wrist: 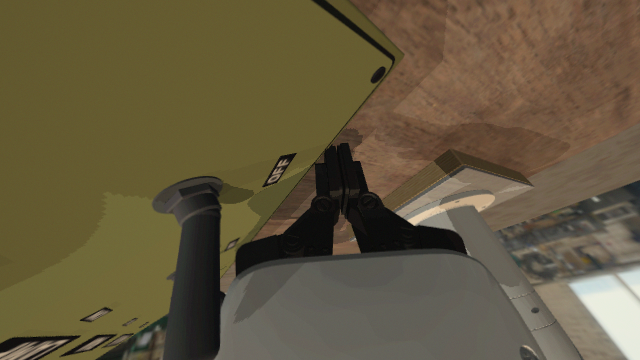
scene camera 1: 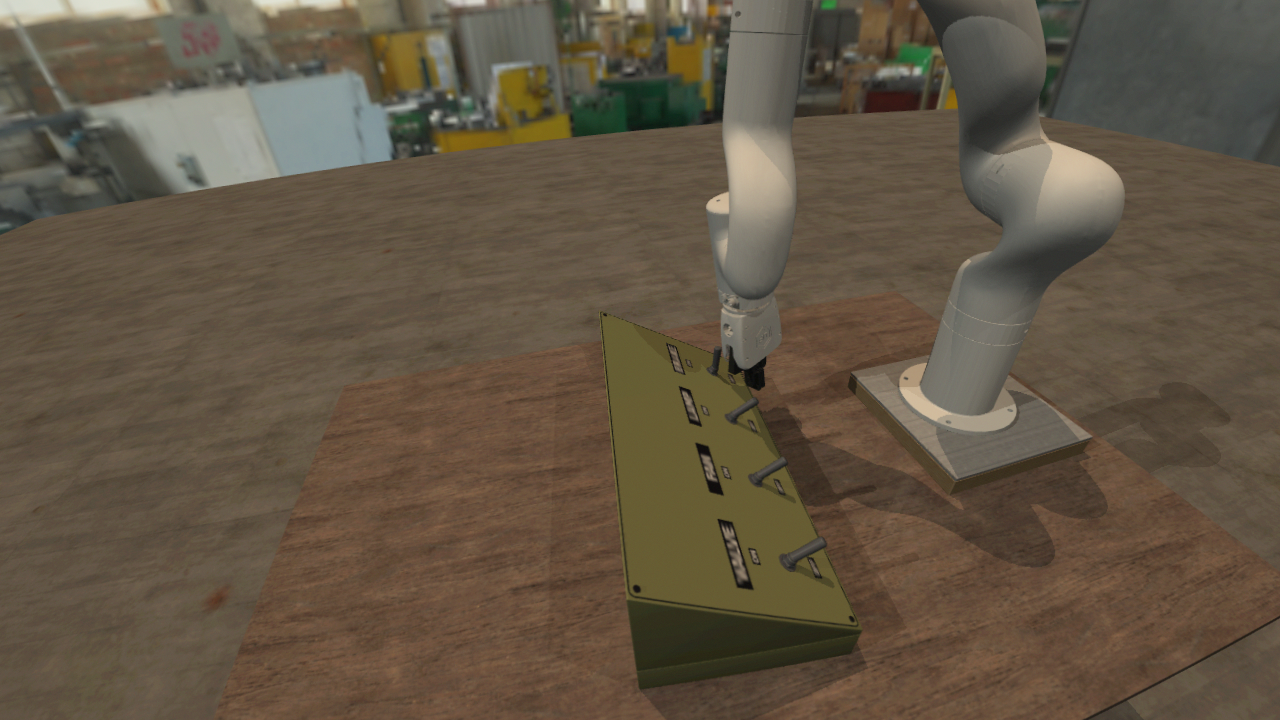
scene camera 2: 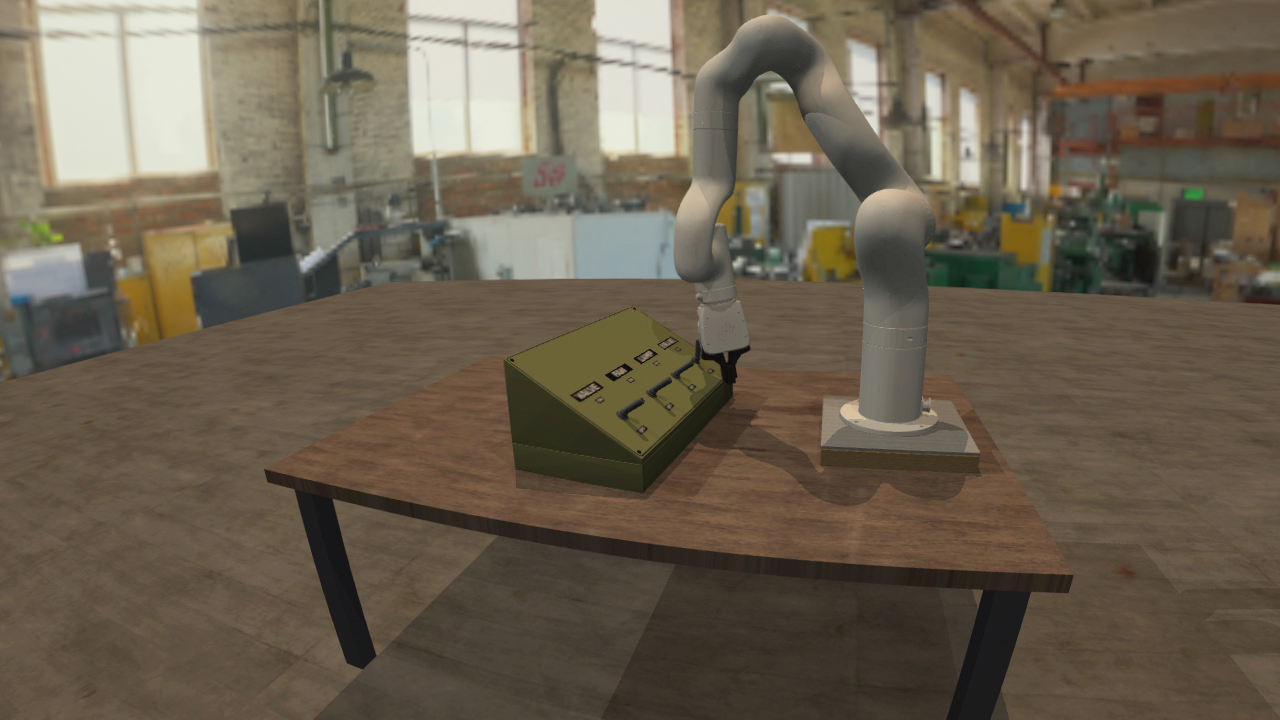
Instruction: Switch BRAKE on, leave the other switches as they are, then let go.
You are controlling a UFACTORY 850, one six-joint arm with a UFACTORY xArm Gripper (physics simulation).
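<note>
The olive sloped switch panel (scene camera 1: 648, 483) (scene camera 2: 563, 362) (wrist: 125, 90) carries a row of dark levers. The lever at the far end (scene camera 1: 715, 361) (scene camera 2: 697, 352) (wrist: 194, 280), by a label too blurred to read, stands more upright than the others. The LAMP lever (scene camera 1: 742, 411) (scene camera 2: 685, 368), FAN lever (scene camera 1: 768, 471) (scene camera 2: 660, 387) and VALVE lever (scene camera 1: 803, 553) (scene camera 2: 631, 409) lean toward the arm's base. My gripper (scene camera 1: 757, 381) (scene camera 2: 730, 377) (wrist: 334, 158) is shut and empty at the panel's low edge, beside the far lever. Whether its body touches that lever cannot be told.
The arm's base plate (scene camera 1: 1029, 452) (scene camera 2: 899, 458) (wrist: 492, 172) stands on the brown table (scene camera 1: 429, 537) (scene camera 2: 429, 492) (wrist: 500, 75), on the low side of the panel. The OFF plate (wrist: 279, 170) by the far lever lies close to my fingertips in the wrist view.
</note>
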